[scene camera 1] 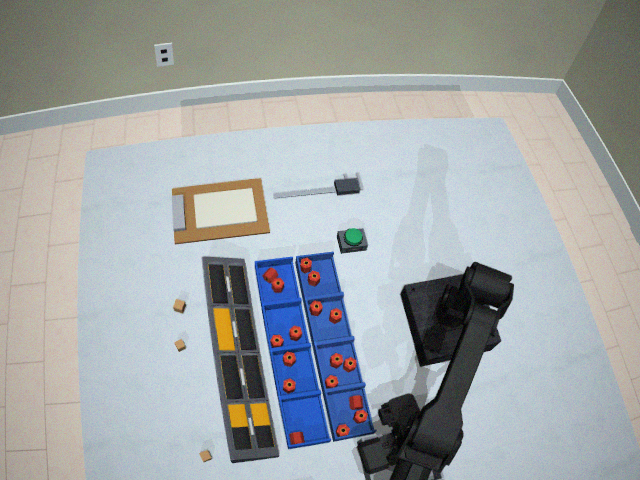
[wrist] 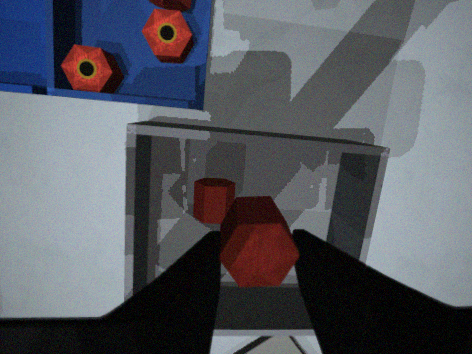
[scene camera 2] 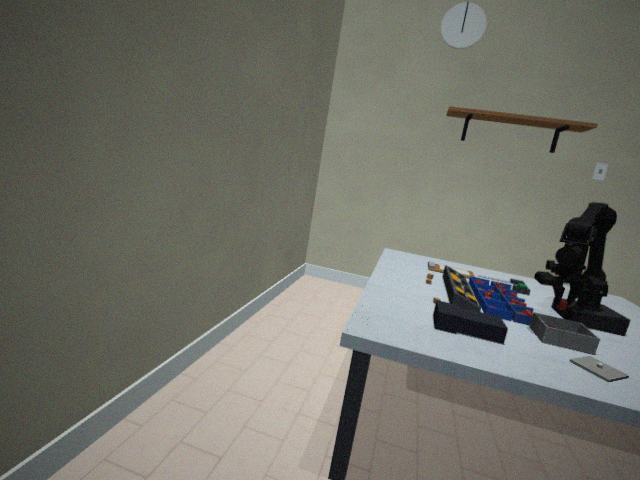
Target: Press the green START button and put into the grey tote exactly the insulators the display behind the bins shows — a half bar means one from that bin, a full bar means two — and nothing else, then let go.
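Note:
My gripper [scene camera 2: 562, 303] [wrist: 256, 241] is shut on a red hexagonal insulator [wrist: 260, 257] and holds it above the grey tote [scene camera 2: 568, 339] [wrist: 142, 200]. Another red insulator [wrist: 214, 201] lies inside the tote. The green START button [scene camera 1: 353, 236] [scene camera 2: 522, 285] is on its dark box beyond the blue bins [scene camera 1: 305, 413] [wrist: 25, 45]. The display [scene camera 1: 253, 455] shows a full orange bar in the second row's left cell and half bars in both cells of the nearest row. The nearest left bin holds one insulator [scene camera 1: 296, 437]; the nearest right bin holds three. The arm hides the fingertips in scene camera 1.
A long black box [scene camera 2: 467, 321] stands near the display's near end. A flat plate with a knob [scene camera 2: 589, 365] lies in front of the tote. A clipboard [scene camera 1: 222, 236], a caliper [scene camera 1: 346, 186] and small wooden cubes [scene camera 1: 178, 305] [scene camera 1: 205, 455] lie around the bins.

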